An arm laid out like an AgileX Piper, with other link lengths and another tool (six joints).
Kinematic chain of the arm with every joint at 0, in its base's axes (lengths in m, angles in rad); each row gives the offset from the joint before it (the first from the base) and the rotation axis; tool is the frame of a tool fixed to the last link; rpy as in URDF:
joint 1: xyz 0 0 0.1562 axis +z
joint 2: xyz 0 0 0 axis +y
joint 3: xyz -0.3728 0 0.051 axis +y
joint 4: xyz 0.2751 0 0.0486 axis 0.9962 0 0.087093
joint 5: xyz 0 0 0 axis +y
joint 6: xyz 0.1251 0 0.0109 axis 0.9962 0 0.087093
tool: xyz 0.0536 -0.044 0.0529 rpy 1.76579 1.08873 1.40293
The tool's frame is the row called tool.
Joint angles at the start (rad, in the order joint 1, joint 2, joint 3, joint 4, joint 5, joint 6): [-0.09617, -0.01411, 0.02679, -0.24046, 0.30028, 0.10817]
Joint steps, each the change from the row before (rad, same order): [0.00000, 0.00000, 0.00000, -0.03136, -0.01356, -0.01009]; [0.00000, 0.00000, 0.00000, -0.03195, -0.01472, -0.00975]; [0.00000, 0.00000, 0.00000, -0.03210, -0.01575, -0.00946]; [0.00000, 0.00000, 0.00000, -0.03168, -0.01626, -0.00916]
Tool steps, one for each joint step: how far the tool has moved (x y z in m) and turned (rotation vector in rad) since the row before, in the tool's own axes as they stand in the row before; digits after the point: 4 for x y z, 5 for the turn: [-0.0036, 0.0020, -0.0019, 0.00019, -0.03015, -0.03108]; [-0.0038, 0.0021, -0.0020, -0.00049, -0.03106, -0.03109]; [-0.0039, 0.0022, -0.0021, -0.00124, -0.03165, -0.03083]; [-0.0039, 0.0023, -0.0021, -0.00185, -0.03156, -0.03025]
